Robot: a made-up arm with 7 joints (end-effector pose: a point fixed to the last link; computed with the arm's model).
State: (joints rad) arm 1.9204 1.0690 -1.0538 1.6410 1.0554 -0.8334 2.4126
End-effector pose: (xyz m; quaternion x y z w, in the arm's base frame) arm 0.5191 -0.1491 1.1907 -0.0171 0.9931 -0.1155 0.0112
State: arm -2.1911 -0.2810 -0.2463 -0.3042 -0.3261 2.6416 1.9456
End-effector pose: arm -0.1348 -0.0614 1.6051 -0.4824 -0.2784 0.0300 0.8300
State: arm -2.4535 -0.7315 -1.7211 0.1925 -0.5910 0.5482 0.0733
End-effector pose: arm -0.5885 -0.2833 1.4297 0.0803 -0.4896 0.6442 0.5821
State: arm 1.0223 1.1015 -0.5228 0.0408 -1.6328 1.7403 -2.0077
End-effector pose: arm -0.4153 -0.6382 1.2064 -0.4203 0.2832 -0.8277 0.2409
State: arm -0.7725 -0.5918 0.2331 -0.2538 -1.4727 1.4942 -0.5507
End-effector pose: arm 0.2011 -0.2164 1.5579 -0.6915 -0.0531 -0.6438 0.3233
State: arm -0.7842 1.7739 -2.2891 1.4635 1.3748 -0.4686 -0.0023
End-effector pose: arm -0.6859 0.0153 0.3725 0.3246 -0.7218 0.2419 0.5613
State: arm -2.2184 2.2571 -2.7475 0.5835 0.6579 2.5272 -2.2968
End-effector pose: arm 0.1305 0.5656 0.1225 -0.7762 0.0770 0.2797 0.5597
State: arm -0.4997 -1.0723 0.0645 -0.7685 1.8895 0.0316 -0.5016
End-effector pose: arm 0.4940 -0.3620 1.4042 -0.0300 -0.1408 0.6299 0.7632
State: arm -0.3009 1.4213 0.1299 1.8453 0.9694 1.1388 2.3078
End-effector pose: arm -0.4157 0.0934 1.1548 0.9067 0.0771 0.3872 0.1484
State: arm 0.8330 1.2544 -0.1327 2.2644 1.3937 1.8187 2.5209
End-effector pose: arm -0.0896 -0.2271 1.0914 -0.7810 -0.3075 -0.1213 0.5299
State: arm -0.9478 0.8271 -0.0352 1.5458 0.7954 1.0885 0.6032
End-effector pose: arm -0.2251 0.0690 1.3806 0.4599 -0.3493 -0.1127 0.8086
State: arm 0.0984 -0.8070 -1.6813 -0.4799 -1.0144 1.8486 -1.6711
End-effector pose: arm 0.6053 0.1416 1.2227 0.6794 0.1228 0.3573 0.6290
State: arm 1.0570 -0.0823 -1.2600 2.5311 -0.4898 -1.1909 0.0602
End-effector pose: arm 0.3116 -0.1054 0.9333 0.0577 -0.9213 0.2212 0.3146
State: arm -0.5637 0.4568 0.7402 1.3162 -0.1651 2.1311 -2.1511
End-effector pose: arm -0.0701 0.2186 1.4165 -0.7901 -0.3775 -0.4247 0.2300
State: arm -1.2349 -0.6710 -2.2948 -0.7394 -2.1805 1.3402 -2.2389
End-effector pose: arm 0.1594 -0.6234 1.2635 -0.4198 -0.0348 -0.2512 0.8715
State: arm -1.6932 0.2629 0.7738 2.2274 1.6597 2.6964 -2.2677
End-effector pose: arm 0.0788 -0.0194 1.1021 -0.2242 0.5004 -0.7224 0.4212
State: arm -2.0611 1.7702 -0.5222 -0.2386 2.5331 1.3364 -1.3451
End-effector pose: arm 0.3358 0.8563 0.5882 -0.9012 -0.2670 0.3043 0.1546
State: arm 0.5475 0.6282 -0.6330 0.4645 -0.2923 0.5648 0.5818
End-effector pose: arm -0.3303 -0.3698 1.5461 0.3945 -0.3182 -0.1005 0.8562
